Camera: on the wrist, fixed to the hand. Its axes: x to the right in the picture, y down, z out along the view.
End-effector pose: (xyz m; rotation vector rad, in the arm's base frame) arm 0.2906 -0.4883 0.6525 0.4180 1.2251 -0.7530
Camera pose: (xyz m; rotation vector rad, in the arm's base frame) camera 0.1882 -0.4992 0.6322 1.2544 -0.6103 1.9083
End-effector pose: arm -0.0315 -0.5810 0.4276 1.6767 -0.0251 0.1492
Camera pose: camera -0.0216 -0.5030 0.3581 0.1535 2.4250 -1.8498
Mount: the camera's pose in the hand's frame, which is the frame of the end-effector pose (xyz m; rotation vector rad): 0.0075 -0.0785 -0.0693 0.1447 0.2365 -3.0938
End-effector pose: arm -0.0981 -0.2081 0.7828 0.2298 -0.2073 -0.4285
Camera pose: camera -0.1047 -0.2686 0.6972 -0.4637 -0.4912 2.6726
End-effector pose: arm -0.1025 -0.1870 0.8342 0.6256 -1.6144 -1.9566
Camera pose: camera -0.0714 -0.2314 0.7443 -1.4931 -0.4620 0.5111
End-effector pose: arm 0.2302 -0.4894 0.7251 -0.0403 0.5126 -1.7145
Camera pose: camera 0.1346 -0.4656 0.6888 0.2990 0.0016 1.4163
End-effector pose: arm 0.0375 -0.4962 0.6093 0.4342 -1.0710 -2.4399
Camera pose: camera 0.0412 -0.4951 0.5044 -0.9799 -0.2632 0.4291
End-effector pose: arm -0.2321 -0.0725 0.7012 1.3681 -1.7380 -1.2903
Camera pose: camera -0.1438 -0.1035 0.6536 -1.7474 -1.2303 0.5550
